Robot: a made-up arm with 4 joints. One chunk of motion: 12 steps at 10 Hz.
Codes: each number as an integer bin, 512 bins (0 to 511) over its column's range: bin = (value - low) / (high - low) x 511, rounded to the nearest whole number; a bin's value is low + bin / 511 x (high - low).
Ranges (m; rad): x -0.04..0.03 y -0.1..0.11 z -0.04..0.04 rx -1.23..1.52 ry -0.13..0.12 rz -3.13..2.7
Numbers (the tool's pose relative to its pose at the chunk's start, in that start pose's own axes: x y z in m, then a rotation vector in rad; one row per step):
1: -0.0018 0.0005 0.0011 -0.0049 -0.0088 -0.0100
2: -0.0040 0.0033 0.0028 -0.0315 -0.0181 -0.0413
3: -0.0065 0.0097 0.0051 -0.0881 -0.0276 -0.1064
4: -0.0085 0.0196 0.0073 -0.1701 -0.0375 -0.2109
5: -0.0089 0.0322 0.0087 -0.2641 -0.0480 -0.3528
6: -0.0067 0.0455 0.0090 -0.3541 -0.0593 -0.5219
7: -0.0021 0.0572 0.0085 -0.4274 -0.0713 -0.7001
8: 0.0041 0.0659 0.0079 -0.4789 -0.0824 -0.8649
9: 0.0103 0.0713 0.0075 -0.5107 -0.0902 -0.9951
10: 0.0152 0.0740 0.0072 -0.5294 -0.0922 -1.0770
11: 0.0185 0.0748 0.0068 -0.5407 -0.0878 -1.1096
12: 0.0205 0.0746 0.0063 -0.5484 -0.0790 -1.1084
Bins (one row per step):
1: 279 245 263 228 248 273
2: 263 251 273 223 229 271
3: 245 267 288 212 209 265
4: 230 291 302 197 189 256
5: 227 322 311 179 168 243
6: 243 354 313 163 145 229
7: 277 383 310 149 120 213
8: 322 404 306 140 97 199
9: 367 417 303 134 81 187
10: 403 423 301 130 77 180
11: 427 425 299 128 86 177
12: 442 425 296 127 104 177

